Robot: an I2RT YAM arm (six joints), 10 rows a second.
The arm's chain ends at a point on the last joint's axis. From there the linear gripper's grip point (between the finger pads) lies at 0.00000 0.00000 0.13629 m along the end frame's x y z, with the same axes.
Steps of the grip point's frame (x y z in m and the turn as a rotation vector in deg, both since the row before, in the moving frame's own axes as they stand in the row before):
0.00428 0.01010 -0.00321 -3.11 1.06 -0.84
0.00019 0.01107 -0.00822 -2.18 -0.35 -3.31
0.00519 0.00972 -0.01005 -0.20 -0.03 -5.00
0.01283 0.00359 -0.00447 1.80 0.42 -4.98
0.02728 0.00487 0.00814 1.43 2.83 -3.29
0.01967 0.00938 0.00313 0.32 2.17 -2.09
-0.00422 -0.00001 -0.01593 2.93 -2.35 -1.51
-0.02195 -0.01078 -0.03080 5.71 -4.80 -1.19
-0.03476 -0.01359 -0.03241 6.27 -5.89 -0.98
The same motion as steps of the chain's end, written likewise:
0.00171 0.00273 -0.00299 -3.11 1.06 -0.84
0.00087 0.00586 -0.00812 -2.18 -0.35 -3.31
0.00524 0.00924 -0.01005 -0.20 -0.03 -5.00
0.01202 0.00791 -0.00440 1.80 0.42 -4.98
0.02065 0.00846 0.00835 1.43 2.83 -3.29
0.01452 0.01023 0.00323 0.32 2.17 -2.09
0.00146 0.00688 -0.01564 2.93 -2.35 -1.51
-0.01042 0.00264 -0.02965 5.71 -4.80 -1.19
-0.02068 0.00115 -0.03088 6.27 -5.89 -0.98

